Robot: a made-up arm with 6 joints.
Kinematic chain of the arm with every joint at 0, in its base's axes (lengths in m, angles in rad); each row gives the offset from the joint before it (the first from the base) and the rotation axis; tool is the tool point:
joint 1: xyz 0 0 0.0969 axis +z
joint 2: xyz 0 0.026 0 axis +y
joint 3: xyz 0 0 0.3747 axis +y
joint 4: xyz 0 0 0.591 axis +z
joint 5: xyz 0 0 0 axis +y
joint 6: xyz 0 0 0.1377 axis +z
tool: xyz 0 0 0
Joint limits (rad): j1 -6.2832..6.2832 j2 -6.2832..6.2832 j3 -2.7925..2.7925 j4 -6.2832..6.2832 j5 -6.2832..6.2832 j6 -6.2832..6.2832
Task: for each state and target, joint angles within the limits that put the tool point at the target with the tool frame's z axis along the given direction. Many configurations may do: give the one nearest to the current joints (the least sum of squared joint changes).
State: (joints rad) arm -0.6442 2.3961 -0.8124 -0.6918 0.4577 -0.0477
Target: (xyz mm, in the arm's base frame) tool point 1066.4 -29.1 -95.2 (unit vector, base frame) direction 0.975 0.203 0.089
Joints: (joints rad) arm -0.0890 1.9682 -0.2969 -1.0030 -0.3497 -0.0477
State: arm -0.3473 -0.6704 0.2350 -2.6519 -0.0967 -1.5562
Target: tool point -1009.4 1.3 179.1 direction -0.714 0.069 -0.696
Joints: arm 0.0375 -1.0234 -0.5761 -3.2824 0.7511 -1.5562
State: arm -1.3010 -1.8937 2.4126 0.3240 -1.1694 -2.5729
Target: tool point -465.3 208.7 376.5 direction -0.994 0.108 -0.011
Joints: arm -0.4649 -2.4632 2.2148 0.3660 -1.3492 -2.5729
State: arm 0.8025 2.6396 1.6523 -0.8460 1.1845 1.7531
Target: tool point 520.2 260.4 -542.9 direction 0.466 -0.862 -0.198
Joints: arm 0.6497 1.7463 1.0074 -1.3531 1.4440 1.7531
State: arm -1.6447 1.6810 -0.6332 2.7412 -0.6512 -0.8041
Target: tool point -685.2 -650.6 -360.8 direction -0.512 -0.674 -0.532
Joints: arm -2.4360 2.4193 -0.6729 3.5869 -0.4339 -0.8041
